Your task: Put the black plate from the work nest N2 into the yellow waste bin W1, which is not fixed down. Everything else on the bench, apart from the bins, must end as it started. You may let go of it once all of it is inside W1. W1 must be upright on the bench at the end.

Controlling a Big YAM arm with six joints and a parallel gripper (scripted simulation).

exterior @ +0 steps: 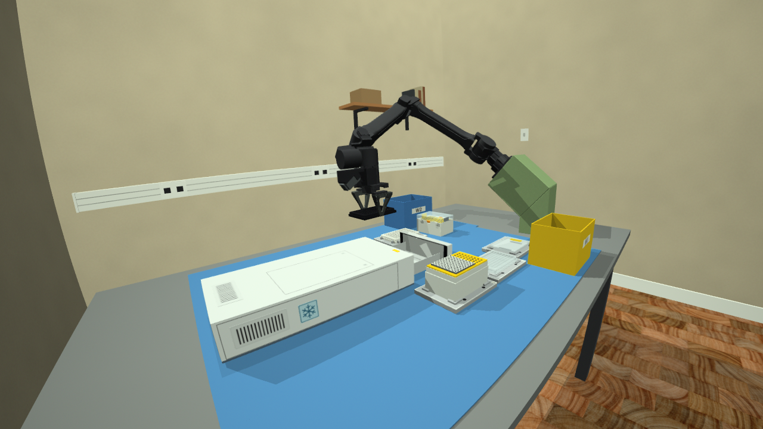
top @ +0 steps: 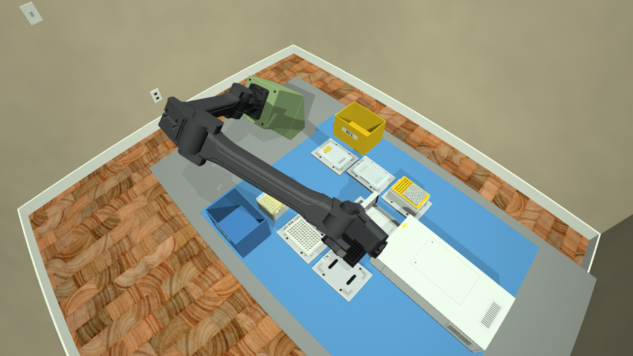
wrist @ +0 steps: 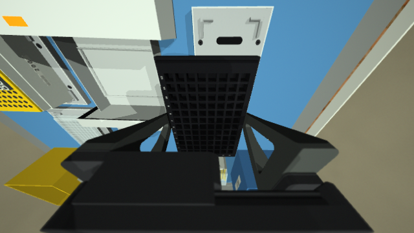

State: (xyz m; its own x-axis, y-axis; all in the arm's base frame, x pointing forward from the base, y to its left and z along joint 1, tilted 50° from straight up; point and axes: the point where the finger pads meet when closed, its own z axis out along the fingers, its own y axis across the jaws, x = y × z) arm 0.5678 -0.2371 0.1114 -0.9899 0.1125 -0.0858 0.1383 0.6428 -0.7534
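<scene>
Right now my hand is 260 mm past the yellow waste bin W1, 510 mm to the right of it and 100 mm above it. The rest, counted from my hand: drawer: 70 mm ahead, 150 mm to the left, 100 mm below; work nest N2: 20 mm ahead, 40 mm to the right, 130 mm below; black plate: right at my hand.
</scene>
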